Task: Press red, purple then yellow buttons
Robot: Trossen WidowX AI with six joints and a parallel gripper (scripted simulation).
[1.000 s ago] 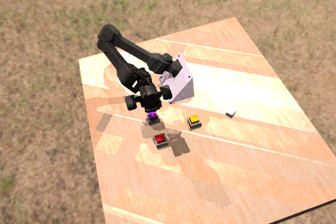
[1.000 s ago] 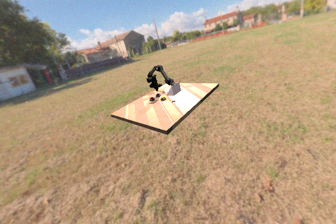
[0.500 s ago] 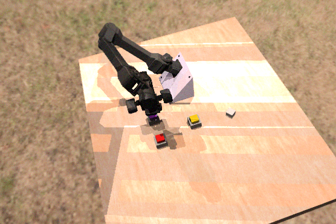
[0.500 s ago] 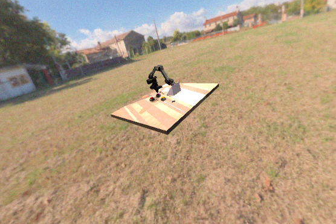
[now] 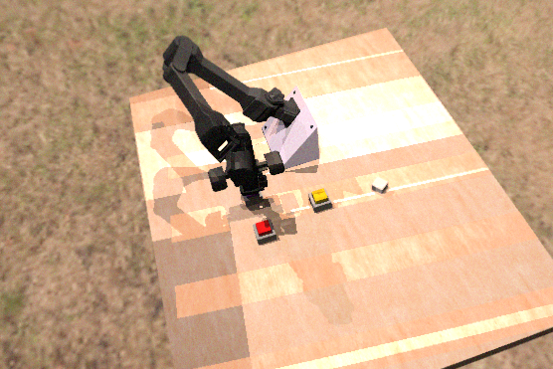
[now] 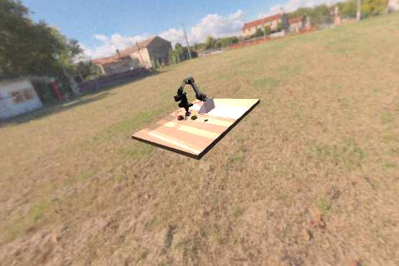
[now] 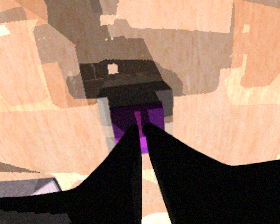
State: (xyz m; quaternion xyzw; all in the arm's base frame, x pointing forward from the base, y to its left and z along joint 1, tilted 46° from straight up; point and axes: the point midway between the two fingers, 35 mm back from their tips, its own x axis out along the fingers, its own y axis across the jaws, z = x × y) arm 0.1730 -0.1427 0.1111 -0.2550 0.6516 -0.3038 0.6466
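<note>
My gripper tip is now 1 cm above the purple button. Also, from my gripper tip: yellow button: 16 cm to the left, 9 cm ahead; then small white block: 32 cm to the left, 10 cm ahead, 2 cm below; then red button: 12 cm ahead, 1 cm to the right.
</note>
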